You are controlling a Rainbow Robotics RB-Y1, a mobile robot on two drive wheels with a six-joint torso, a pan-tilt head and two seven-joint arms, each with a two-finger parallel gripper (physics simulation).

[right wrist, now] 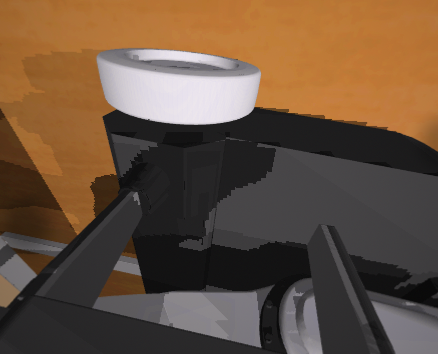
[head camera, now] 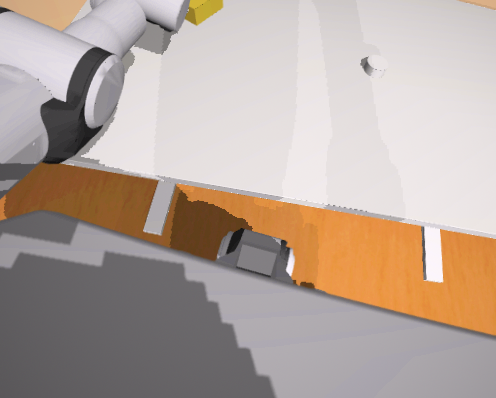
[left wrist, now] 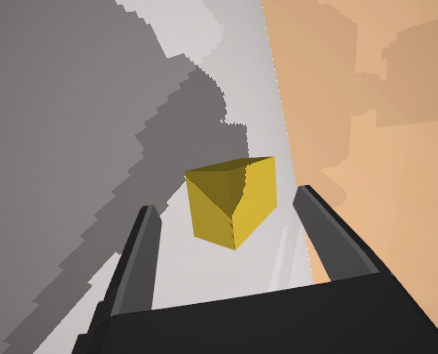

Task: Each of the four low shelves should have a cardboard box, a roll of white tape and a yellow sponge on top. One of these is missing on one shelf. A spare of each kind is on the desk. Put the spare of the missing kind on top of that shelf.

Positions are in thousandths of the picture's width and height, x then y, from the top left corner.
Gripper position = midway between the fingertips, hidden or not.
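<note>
So in the left wrist view you'd find the left gripper (left wrist: 522,578), and there's a yellow sponge (left wrist: 522,569) in there with it. The right wrist view has the right gripper (right wrist: 510,617), and the head camera's got a white desk (head camera: 564,270).
</note>
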